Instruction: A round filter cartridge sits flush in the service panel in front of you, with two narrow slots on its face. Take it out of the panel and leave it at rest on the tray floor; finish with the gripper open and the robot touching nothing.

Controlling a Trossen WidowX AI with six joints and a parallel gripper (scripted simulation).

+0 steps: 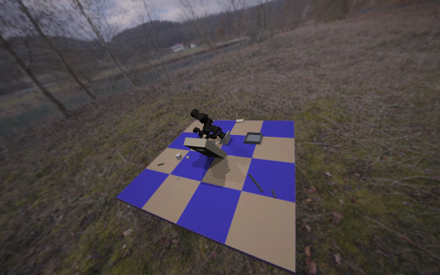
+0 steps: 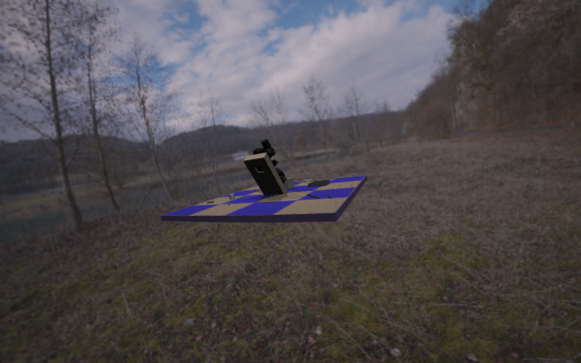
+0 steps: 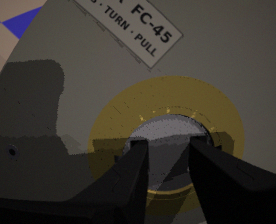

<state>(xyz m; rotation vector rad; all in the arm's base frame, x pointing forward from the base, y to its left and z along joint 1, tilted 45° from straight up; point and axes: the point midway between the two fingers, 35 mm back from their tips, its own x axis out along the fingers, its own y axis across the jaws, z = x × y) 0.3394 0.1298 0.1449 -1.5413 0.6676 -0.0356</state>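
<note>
The round grey filter cartridge lies 10 mm below my gripper tip and 10 mm ahead of it. The rest, counted from my gripper tip: square grey tray 420 mm behind, 300 mm to the left, 240 mm below; then tan service panel 80 mm below, 40 mm behind.
</note>
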